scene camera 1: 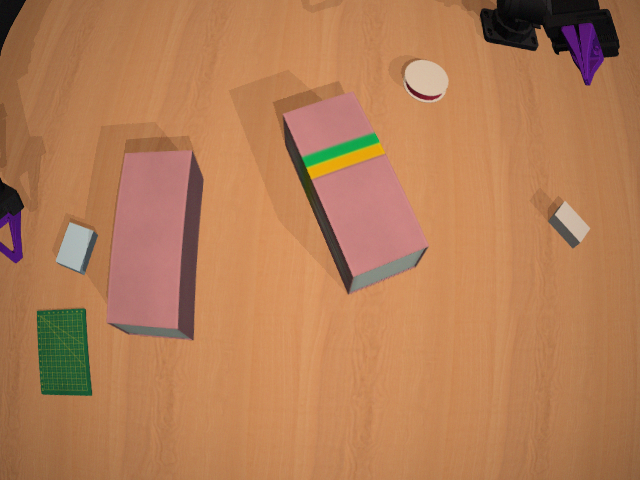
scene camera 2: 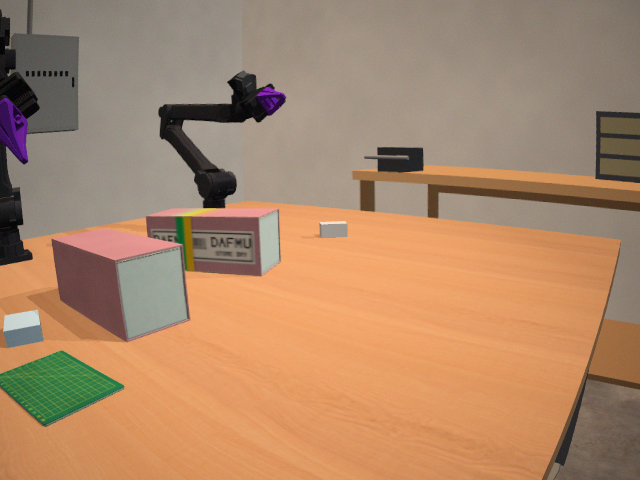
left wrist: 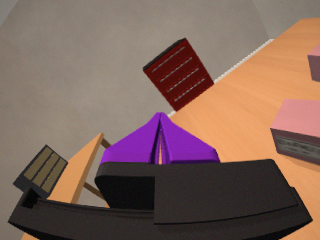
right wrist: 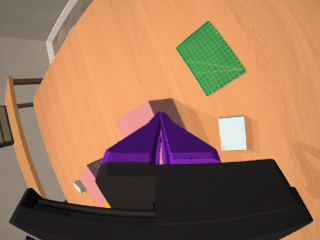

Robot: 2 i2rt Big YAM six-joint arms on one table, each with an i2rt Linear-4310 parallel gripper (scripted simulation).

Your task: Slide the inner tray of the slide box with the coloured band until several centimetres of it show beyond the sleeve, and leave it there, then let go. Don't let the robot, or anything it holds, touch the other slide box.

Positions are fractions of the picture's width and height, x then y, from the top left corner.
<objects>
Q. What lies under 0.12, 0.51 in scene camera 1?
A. A pale blue block.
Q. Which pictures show the round spool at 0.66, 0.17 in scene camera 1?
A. Scene camera 1 only.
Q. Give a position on a beige block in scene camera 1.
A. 0.88, 0.46
</objects>
